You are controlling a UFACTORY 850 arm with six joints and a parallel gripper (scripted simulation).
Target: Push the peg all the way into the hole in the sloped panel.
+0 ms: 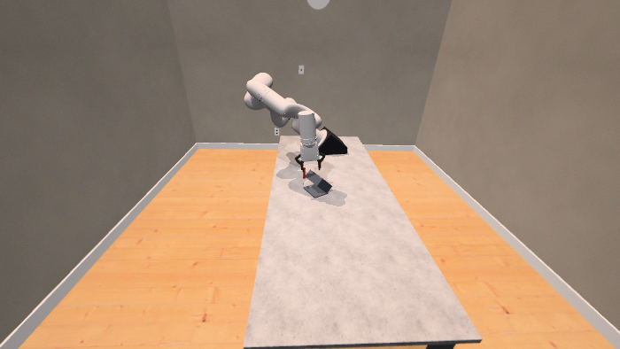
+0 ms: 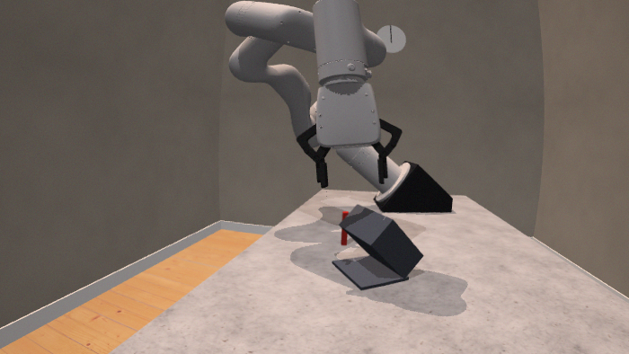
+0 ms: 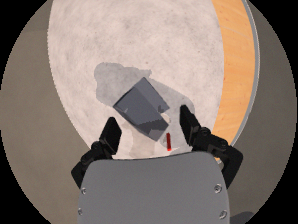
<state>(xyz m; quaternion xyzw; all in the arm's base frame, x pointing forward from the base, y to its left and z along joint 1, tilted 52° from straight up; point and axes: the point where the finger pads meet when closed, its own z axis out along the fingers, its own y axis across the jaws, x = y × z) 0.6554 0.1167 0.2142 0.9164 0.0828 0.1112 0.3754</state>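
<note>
Now: the red peg 210 mm behind my hand, 140 mm below it and 30 mm to the right of it. The rest, counted from my hand: dark base plate (180 mm below, 50 mm behind, 40 mm to the left).
</note>
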